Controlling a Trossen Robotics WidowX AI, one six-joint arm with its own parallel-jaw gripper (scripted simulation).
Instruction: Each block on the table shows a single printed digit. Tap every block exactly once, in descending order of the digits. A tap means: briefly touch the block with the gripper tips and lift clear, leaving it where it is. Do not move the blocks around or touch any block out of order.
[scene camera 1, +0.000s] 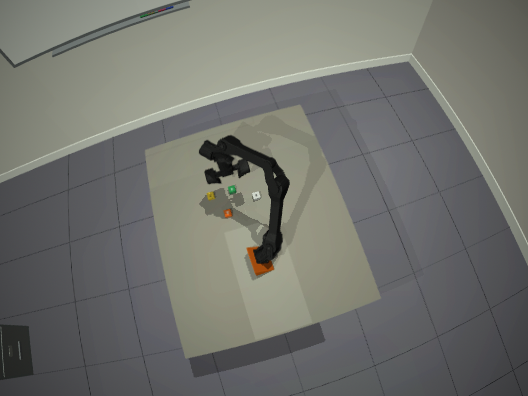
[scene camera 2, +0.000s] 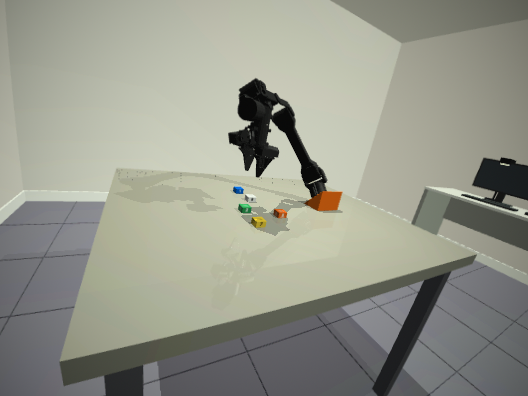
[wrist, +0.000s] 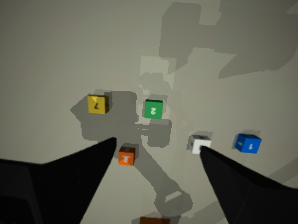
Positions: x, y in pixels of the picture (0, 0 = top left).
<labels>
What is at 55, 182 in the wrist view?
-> My gripper.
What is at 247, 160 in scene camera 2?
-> My gripper.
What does my gripper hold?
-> Nothing.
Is my gripper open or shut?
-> Open.
</labels>
